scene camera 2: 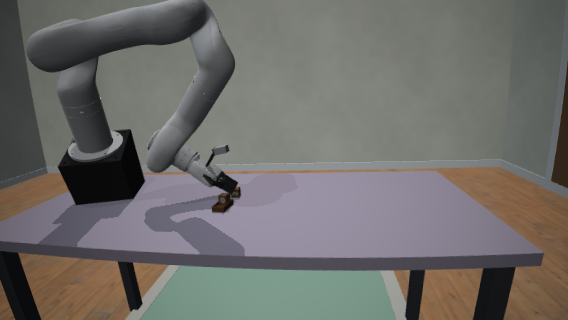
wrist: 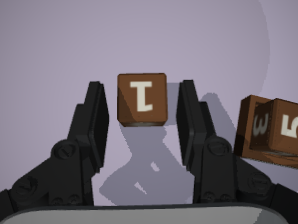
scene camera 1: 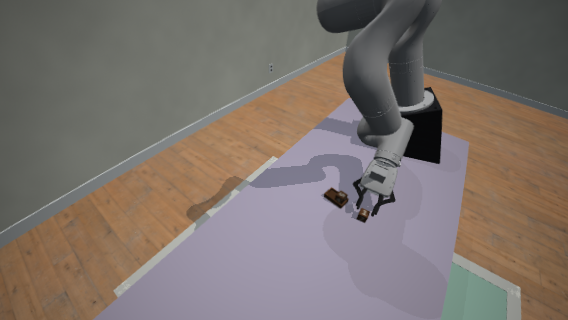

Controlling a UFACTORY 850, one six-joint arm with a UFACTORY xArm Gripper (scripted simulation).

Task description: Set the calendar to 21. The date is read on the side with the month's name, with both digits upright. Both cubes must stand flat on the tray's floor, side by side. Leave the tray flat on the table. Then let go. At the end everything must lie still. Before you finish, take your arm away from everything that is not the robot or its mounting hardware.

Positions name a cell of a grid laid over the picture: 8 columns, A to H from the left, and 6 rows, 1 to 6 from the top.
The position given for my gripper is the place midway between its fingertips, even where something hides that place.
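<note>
My gripper (scene camera 1: F4), (scene camera 2: D4), (wrist: D3) is visible, and so is a brown cube (wrist: D3).
</note>
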